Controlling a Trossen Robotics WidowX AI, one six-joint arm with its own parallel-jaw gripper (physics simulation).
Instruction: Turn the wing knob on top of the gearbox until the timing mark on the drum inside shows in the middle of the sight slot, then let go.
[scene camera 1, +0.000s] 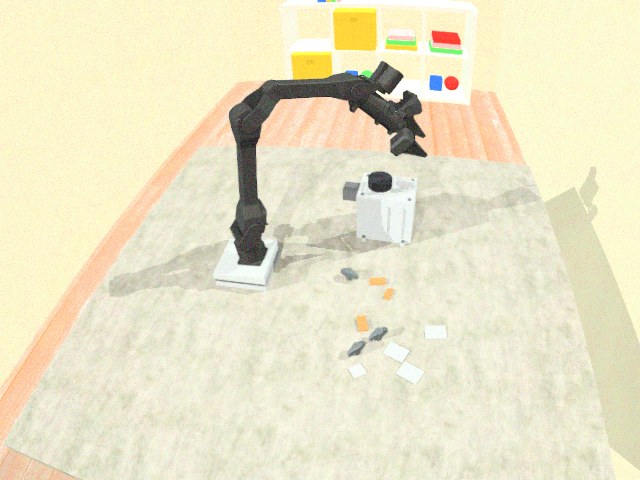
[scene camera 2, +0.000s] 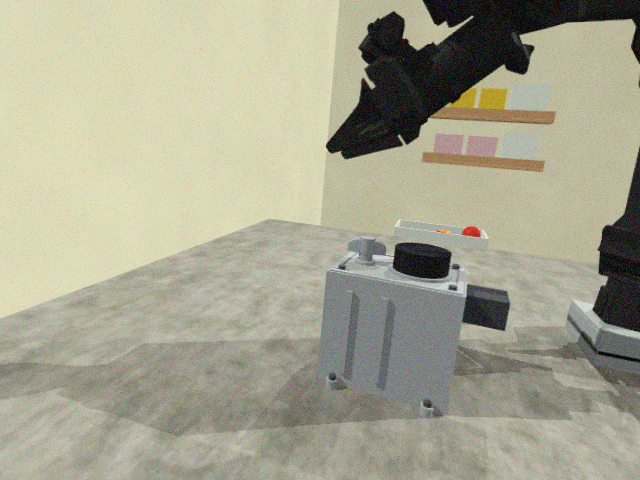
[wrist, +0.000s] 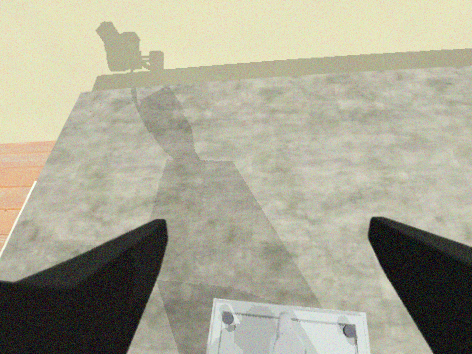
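Where they show: gripper, fingertip midpoint: (scene camera 1: 425, 146) (scene camera 2: 336, 153) (wrist: 267, 228); arm's base, origin of the base link: (scene camera 1: 252, 256) (scene camera 2: 623, 322).
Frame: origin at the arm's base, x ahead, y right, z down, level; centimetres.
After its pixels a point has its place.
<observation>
The pale grey gearbox (scene camera 1: 372, 219) {x 27.8, y -16.9, z -2.2 cm} (scene camera 2: 413, 346) {x 28.2, y -28.9, z -2.2 cm} stands upright on the mat. Its grey wing knob (scene camera 2: 368, 250) {x 35.2, y -23.5, z -10.6 cm} is on top beside a round black cap (scene camera 1: 379, 181) {x 29.0, y -21.1, z -11.6 cm} (scene camera 2: 422, 260) {x 28.7, y -26.1, z -11.1 cm}; in the wrist view part of the knob (wrist: 289, 334) {x 36.6, y -22.7, z -12.0 cm} shows at the bottom edge. My gripper (scene camera 1: 424, 145) {x 40.3, y -24.1, z -21.7 cm} (scene camera 2: 337, 151) {x 40.3, y -24.1, z -21.7 cm} (wrist: 267, 228) {x 40.3, y -24.1, z -21.7 cm} is open and empty, tilted forward, well above the gearbox and clear of the knob. Upright grooves show on the gearbox sides. I cannot make out the sight slot, the drum or the timing mark in these views.
A dark block (scene camera 1: 351, 191) {x 21.5, y -21.0, z -7.6 cm} (scene camera 2: 486, 307) {x 21.4, y -25.3, z -6.9 cm} sticks out of the gearbox side. Orange pieces (scene camera 1: 377, 281) {x 31.6, y -0.9, z 4.2 cm}, grey winged pieces (scene camera 1: 349, 273) {x 24.6, y -0.6, z 2.2 cm} and white squares (scene camera 1: 435, 332) {x 47.0, y 12.5, z 4.5 cm} lie on the mat (scene camera 1: 206, 387) {x 0.9, y 36.5, z 4.8 cm}. A white tray (scene camera 2: 434, 236) and a white shelf unit (scene camera 1: 289, 31) stand farther off.
</observation>
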